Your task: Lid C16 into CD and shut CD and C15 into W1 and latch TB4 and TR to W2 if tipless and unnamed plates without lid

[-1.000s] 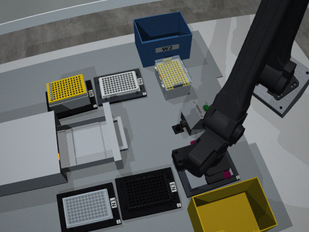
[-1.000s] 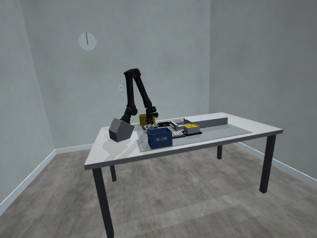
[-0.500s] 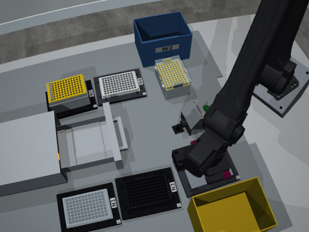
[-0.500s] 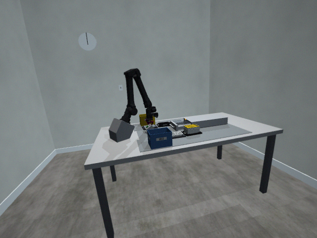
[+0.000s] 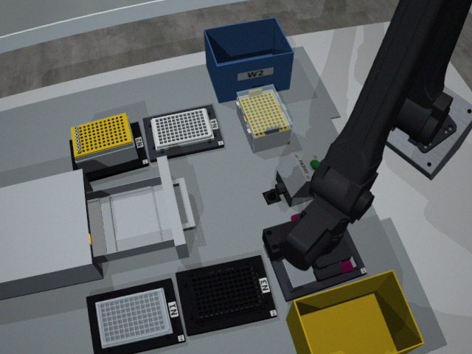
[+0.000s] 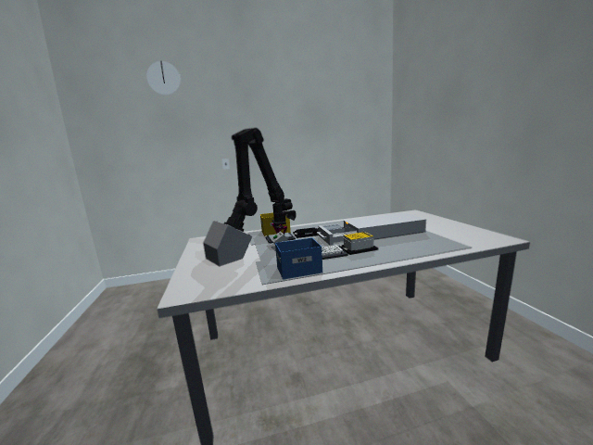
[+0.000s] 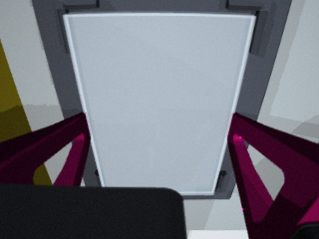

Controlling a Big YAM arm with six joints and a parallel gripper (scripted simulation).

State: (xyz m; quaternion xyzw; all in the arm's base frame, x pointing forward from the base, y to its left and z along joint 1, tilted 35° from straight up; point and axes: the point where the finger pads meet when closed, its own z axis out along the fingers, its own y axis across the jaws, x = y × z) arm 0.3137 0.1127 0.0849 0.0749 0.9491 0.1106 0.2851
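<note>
Now: the lid park 2 cm below my hand. Also, from my hand: green DONE key: 8 cm behind, 16 cm to the right, 4 cm above; then plate lid: right at my hand; then yellow bin W1: 2 cm ahead, 16 cm to the left, 2 cm above.
</note>
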